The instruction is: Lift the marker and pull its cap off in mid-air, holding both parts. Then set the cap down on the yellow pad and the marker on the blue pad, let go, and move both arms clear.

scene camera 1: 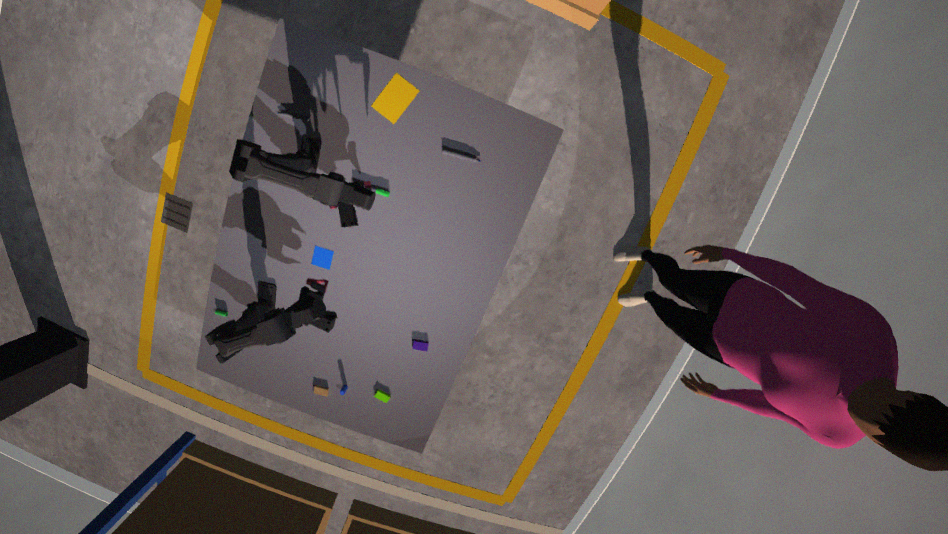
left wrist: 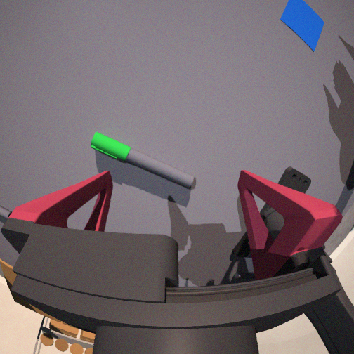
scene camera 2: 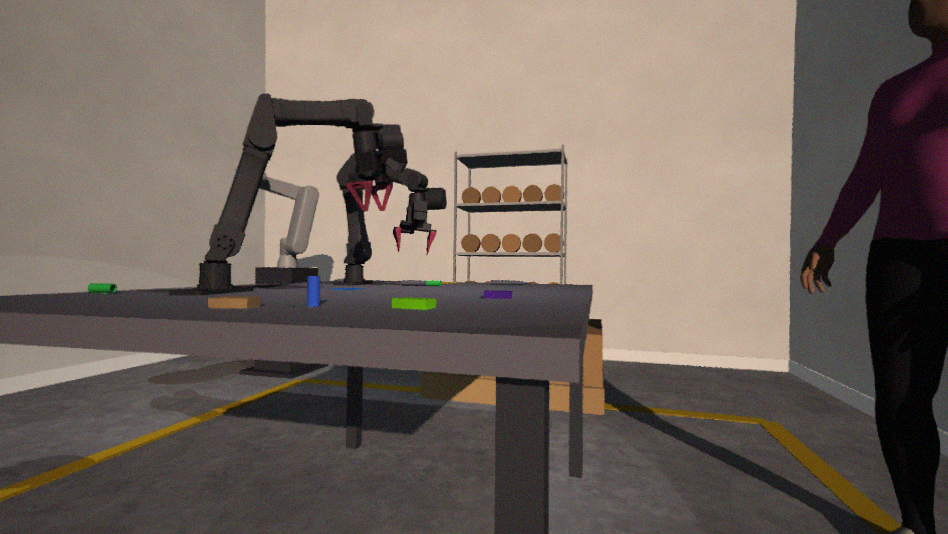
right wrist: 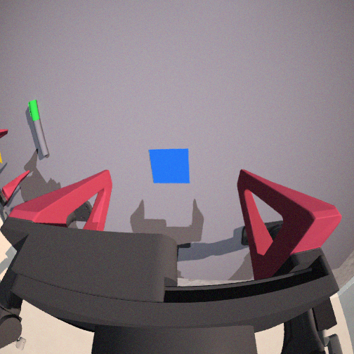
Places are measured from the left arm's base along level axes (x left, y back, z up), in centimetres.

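Where they show: left gripper, fingertip midpoint: (scene camera 2: 413, 252); right gripper, fingertip midpoint: (scene camera 1: 323, 293) (scene camera 2: 374, 211); left arm's base at its link origin: (scene camera 1: 308, 165) (scene camera 2: 354, 284); right arm's base at its link origin: (scene camera 1: 267, 306) (scene camera 2: 215, 292).
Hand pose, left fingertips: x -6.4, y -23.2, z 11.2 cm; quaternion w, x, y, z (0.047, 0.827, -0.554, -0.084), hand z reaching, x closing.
Each offset is from my left fingertips to the top centre of the thing.
The marker has a grey body (left wrist: 161, 167) (right wrist: 41, 139) and a green cap @[dx +3.0, dy -6.6, dz -9.4 cm] (left wrist: 111, 146) (right wrist: 34, 110) (scene camera 1: 382, 193) (scene camera 2: 433, 283), joined, and lies flat on the table. My left gripper (left wrist: 174, 177) (scene camera 2: 413, 252) is open and empty above the table near it; in the left wrist view the marker shows between and beyond the fingertips. My right gripper (right wrist: 174, 176) (scene camera 2: 372, 209) is open and empty, high above the table near the blue pad @[dx -26.9, dy +11.9, dz -11.2 cm] (right wrist: 171, 166) (scene camera 1: 322, 257) (left wrist: 303, 24). The yellow pad @[dx +36.5, dy -3.5, dz -11.2 cm] (scene camera 1: 395, 98) lies at the top of the table in scene camera 1.
A dark grey object @[dx +22.4, dy -31.4, dz -9.4 cm] (scene camera 1: 460, 148) lies right of the yellow pad. Purple @[dx -52.8, dy -32.8, dz -9.8 cm] (scene camera 1: 419, 341) (scene camera 2: 497, 294), lime @[dx -80.5, dy -21.8, dz -9.8 cm] (scene camera 1: 382, 392) (scene camera 2: 413, 303) and tan @[dx -85.3, dy +4.8, dz -9.8 cm] (scene camera 1: 320, 388) (scene camera 2: 233, 302) blocks and an upright blue cylinder @[dx -80.8, dy -5.3, dz -6.5 cm] (scene camera 1: 343, 389) (scene camera 2: 313, 291) are lower down. A green cylinder @[dx -60.8, dy +52.0, dz -9.2 cm] (scene camera 1: 220, 311) (scene camera 2: 102, 287) lies at left.
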